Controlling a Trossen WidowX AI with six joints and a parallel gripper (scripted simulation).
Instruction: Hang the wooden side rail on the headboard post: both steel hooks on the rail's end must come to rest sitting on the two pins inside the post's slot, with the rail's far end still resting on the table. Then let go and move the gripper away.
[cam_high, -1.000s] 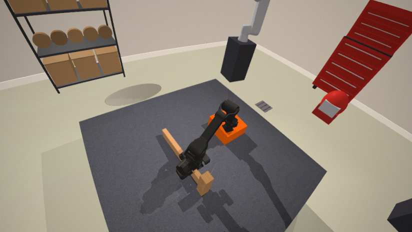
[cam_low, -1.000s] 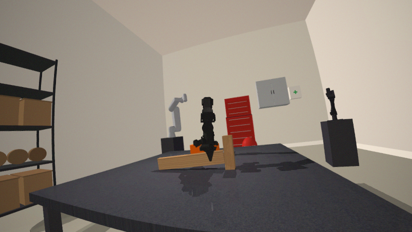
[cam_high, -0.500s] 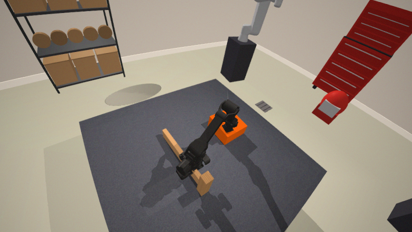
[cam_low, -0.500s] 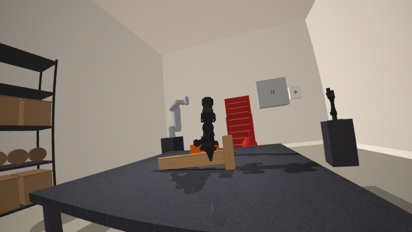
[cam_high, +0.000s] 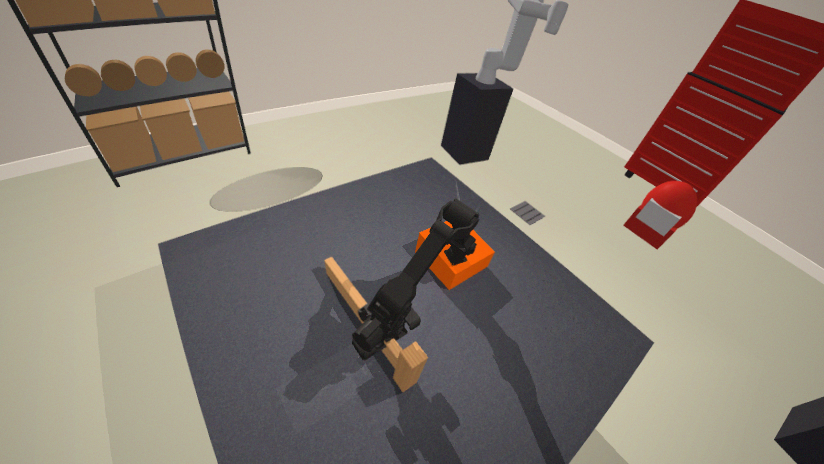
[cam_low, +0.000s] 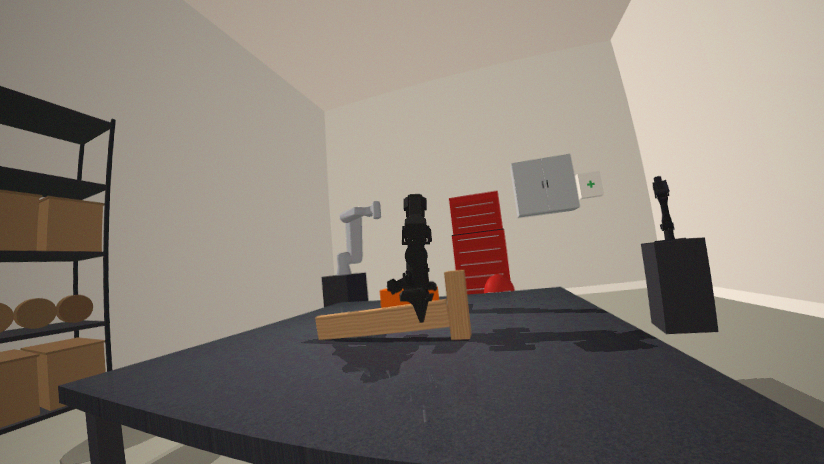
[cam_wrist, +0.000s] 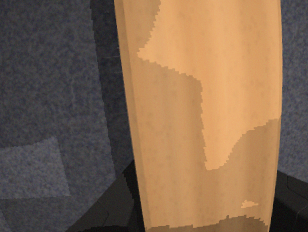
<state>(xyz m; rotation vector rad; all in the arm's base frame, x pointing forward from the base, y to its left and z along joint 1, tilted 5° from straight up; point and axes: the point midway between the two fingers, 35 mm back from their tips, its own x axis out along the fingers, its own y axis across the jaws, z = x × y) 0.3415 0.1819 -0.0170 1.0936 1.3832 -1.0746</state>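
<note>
The upright headboard post lies 2 cm behind my gripper tip, 10 cm to the left of it and 4 cm above it.
</note>
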